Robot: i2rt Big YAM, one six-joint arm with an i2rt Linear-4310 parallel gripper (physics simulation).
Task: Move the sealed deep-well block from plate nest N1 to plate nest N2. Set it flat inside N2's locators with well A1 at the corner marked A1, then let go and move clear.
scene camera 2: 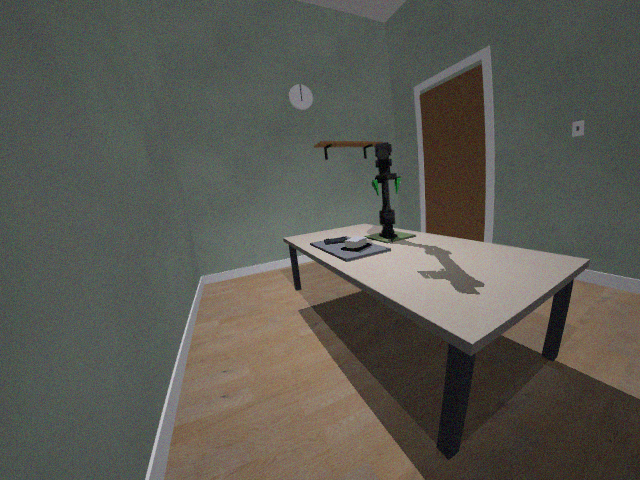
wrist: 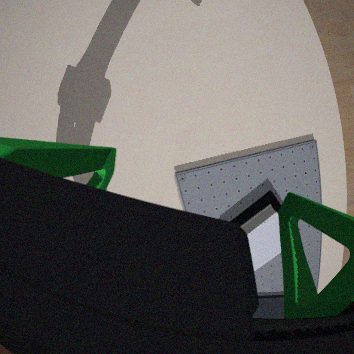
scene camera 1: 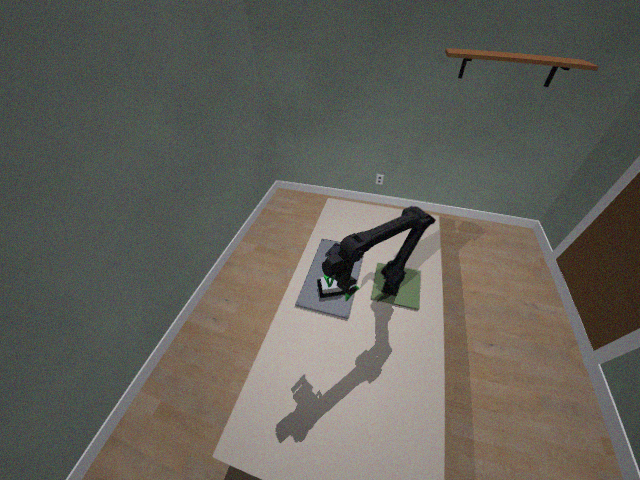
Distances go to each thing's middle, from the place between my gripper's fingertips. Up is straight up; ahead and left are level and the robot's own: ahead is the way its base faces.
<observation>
I see the deep-well block [wrist: 262, 229] 110 mm ahead of my hand, 200 mm to the right of it and 270 mm below it. The rest, counted from my hand: grey perforated plate [scene camera 1: 309, 297] 150 mm ahead, 290 mm to the right, 310 mm below.
</observation>
